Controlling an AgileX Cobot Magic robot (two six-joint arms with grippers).
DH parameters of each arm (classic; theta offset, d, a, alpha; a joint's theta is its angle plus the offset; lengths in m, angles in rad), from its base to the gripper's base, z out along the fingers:
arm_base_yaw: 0 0.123 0 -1.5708
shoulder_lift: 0.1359 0 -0.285 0
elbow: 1.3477 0 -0.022 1.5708
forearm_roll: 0 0.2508 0 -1.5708
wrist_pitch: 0 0 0.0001 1.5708
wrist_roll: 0 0.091 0 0
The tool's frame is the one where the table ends.
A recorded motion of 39 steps. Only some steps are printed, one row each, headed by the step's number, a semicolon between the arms.
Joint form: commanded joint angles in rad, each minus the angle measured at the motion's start. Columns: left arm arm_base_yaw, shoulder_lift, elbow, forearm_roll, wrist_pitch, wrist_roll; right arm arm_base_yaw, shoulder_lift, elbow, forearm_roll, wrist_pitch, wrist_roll.
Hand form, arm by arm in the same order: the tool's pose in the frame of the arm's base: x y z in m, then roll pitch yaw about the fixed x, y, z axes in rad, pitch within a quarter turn. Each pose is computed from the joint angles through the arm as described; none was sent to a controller.
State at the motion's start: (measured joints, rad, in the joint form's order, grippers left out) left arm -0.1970 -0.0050 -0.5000 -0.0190 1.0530 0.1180; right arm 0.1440 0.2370 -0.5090 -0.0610 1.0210 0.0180
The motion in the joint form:
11: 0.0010 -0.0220 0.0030 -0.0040 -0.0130 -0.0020; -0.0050 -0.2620 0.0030 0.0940 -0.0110 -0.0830
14: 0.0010 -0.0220 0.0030 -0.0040 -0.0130 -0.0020; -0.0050 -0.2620 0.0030 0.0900 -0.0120 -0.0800
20: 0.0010 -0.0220 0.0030 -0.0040 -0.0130 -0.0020; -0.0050 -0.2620 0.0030 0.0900 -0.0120 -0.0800
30: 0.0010 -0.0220 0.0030 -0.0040 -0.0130 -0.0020; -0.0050 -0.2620 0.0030 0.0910 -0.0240 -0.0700
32: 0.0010 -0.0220 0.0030 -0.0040 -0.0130 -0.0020; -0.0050 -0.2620 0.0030 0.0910 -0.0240 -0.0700
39: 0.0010 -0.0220 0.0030 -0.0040 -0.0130 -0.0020; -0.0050 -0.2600 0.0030 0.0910 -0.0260 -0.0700
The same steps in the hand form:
11: -0.0080 -0.0002 0.2780 2.9363 1.1324 2.6977; -0.0079 0.0015 0.2830 -3.0548 1.1778 -2.8785
14: -0.0080 -0.0002 0.2780 2.9363 1.1324 2.6977; -0.0078 0.0012 0.2831 -3.0533 1.1787 -2.8805
20: -0.0080 -0.0002 0.2780 2.9363 1.1324 2.6977; -0.0078 0.0012 0.2831 -3.0533 1.1787 -2.8805
30: -0.0080 -0.0002 0.2780 2.9363 1.1324 2.6977; -0.0074 0.0013 0.2841 -3.0771 1.1915 -2.9060
32: -0.0080 -0.0002 0.2780 2.9363 1.1324 2.6977; -0.0074 0.0013 0.2841 -3.0771 1.1915 -2.9060
39: -0.0080 -0.0002 0.2780 2.9363 1.1324 2.6977; -0.0070 0.0013 0.2843 -3.0772 1.1915 -2.9062

